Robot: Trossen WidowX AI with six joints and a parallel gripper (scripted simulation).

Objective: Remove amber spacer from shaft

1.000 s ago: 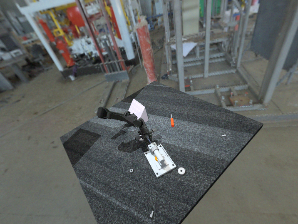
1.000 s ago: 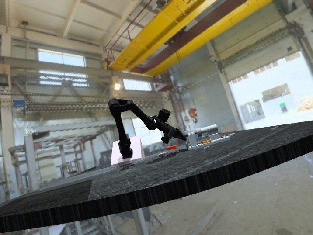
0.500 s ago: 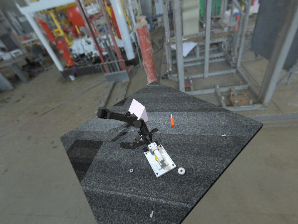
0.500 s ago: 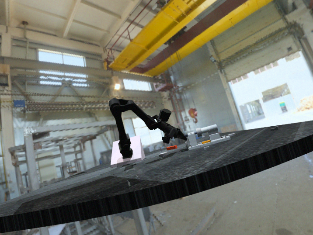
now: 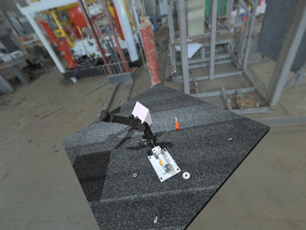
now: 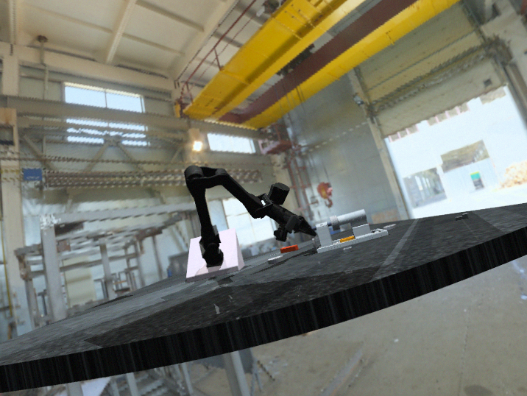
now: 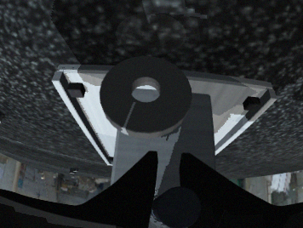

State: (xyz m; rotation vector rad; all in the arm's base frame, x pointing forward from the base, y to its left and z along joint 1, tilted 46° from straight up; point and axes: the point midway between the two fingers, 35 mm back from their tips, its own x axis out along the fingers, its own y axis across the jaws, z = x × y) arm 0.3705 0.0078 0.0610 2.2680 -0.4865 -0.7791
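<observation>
Right now my gripper tip is 50 mm short of the thin dark blue shaft, 20 mm below it and 10 mm to the left of it. From my gripper tip the other things lie so: amber spacer: 100 mm ahead, 40 mm below, 10 mm to the right; then white block: 120 mm ahead, 10 mm to the right, 10 mm below; then grey round piece: 160 mm behind, 50 mm below, 20 mm to the right.
</observation>
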